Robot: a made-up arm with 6 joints. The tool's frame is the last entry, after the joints. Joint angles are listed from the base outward. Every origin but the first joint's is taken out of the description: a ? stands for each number. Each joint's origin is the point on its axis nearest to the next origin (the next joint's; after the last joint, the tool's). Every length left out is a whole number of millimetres.
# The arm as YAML. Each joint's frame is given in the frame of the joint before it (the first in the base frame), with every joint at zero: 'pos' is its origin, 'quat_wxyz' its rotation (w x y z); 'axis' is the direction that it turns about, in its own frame. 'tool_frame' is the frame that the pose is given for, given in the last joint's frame.
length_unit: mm
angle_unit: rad
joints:
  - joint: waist
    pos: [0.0, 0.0, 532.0]
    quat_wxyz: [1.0, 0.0, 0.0, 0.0]
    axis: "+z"
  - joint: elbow
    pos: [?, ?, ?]
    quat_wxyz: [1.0, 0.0, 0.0, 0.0]
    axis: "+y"
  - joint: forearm
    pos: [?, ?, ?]
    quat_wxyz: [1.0, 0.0, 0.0, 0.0]
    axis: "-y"
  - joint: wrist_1
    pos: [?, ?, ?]
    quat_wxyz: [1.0, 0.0, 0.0, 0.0]
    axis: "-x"
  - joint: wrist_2
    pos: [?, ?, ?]
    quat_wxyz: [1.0, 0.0, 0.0, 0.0]
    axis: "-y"
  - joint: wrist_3
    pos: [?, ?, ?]
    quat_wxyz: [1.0, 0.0, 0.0, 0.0]
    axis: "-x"
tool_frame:
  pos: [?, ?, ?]
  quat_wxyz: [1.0, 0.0, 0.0, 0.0]
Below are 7 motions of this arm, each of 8 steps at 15 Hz.
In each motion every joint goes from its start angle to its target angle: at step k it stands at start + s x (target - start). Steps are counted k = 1, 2, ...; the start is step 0. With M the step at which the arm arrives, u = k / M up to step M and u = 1 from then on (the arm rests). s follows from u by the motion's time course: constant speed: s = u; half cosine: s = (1 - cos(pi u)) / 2; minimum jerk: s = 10 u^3 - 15 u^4 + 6 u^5.
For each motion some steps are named. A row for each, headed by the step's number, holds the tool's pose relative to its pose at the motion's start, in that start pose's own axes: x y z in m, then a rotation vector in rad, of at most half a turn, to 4 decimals.
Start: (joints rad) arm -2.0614 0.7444 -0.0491 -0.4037 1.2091 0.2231
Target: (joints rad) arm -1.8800 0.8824 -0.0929 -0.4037 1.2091 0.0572
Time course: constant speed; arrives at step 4
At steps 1, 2, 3, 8:
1: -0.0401 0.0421 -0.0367 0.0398 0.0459 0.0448
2: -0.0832 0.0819 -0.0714 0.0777 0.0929 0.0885
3: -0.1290 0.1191 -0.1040 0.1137 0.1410 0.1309
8: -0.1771 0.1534 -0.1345 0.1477 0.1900 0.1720

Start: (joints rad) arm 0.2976 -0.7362 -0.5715 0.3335 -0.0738 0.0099
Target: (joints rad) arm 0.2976 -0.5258 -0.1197 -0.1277 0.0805 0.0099
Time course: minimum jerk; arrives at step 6
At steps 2, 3, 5, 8:
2: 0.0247 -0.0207 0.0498 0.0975 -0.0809 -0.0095
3: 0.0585 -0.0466 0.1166 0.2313 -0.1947 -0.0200
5: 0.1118 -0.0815 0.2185 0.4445 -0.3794 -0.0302
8: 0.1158 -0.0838 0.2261 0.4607 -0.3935 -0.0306

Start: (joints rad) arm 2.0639 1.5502 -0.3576 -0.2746 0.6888 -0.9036
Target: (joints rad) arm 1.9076 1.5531 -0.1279 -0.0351 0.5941 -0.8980
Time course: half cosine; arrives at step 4
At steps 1, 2, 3, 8:
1: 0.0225 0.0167 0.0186 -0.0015 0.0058 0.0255
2: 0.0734 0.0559 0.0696 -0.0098 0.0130 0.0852
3: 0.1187 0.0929 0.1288 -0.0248 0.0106 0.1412
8: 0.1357 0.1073 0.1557 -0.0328 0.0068 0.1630

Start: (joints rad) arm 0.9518 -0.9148 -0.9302 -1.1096 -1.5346 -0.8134
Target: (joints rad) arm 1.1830 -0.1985 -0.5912 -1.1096 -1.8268 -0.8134
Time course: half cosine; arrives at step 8
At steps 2, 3, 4, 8:
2: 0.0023 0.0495 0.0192 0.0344 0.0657 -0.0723
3: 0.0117 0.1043 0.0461 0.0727 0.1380 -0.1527
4: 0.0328 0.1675 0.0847 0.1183 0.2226 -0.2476
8: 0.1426 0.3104 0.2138 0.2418 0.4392 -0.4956

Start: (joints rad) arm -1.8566 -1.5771 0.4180 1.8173 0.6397 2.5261
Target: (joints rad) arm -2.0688 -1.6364 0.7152 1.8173 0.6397 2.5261
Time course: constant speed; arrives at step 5
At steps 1, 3, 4, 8:
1: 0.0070 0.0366 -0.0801 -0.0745 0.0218 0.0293
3: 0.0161 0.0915 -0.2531 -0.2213 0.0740 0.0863
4: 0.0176 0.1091 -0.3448 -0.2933 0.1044 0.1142
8: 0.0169 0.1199 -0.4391 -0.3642 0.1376 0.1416

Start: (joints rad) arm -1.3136 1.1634 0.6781 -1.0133 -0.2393 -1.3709
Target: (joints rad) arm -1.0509 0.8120 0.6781 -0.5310 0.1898 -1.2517
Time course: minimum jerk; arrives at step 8
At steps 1, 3, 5, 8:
1: -0.0027 0.0012 -0.0101 -0.0129 0.0029 0.0075
3: -0.0546 0.0158 -0.1718 -0.2144 0.0578 0.1366
5: -0.1832 0.0193 -0.4424 -0.5253 0.1866 0.3989
8: -0.2861 0.0102 -0.5960 -0.6864 0.2826 0.5821

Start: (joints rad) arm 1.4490 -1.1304 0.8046 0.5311 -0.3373 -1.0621
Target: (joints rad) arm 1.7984 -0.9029 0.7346 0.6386 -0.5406 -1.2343
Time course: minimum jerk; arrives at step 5
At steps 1, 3, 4, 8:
1: 0.0178 -0.0275 -0.0081 0.0211 0.0206 -0.0231
3: 0.1803 -0.2991 -0.1501 0.2391 0.2522 -0.2586
4: 0.2312 -0.3932 -0.2350 0.3226 0.3536 -0.3486
8: 0.2412 -0.4123 -0.2556 0.3405 0.3766 -0.3681

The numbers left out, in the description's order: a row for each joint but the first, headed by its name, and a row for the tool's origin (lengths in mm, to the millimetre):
elbow: 0.0 0.0 0.0
forearm: 0.0 0.0 821.0
wrist_1: 882.0 0.0 0.0
wrist_2: 0.0 -124.0 0.0
wrist_3: 0.0 0.0 0.0
tool: 0.0 0.0 0.0

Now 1 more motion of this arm.
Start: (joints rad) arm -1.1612 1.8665 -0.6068 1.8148 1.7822 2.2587
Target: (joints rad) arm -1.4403 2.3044 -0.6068 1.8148 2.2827 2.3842
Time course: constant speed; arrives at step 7
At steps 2, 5, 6, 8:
2: -0.0108 0.0371 0.1029 0.0531 0.2092 -0.1326
5: 0.0126 0.0786 0.2599 0.1194 0.5434 -0.3170
6: 0.0307 0.0881 0.3111 0.1392 0.6594 -0.3738
8: 0.0537 0.0952 0.3610 0.1584 0.7774 -0.4281

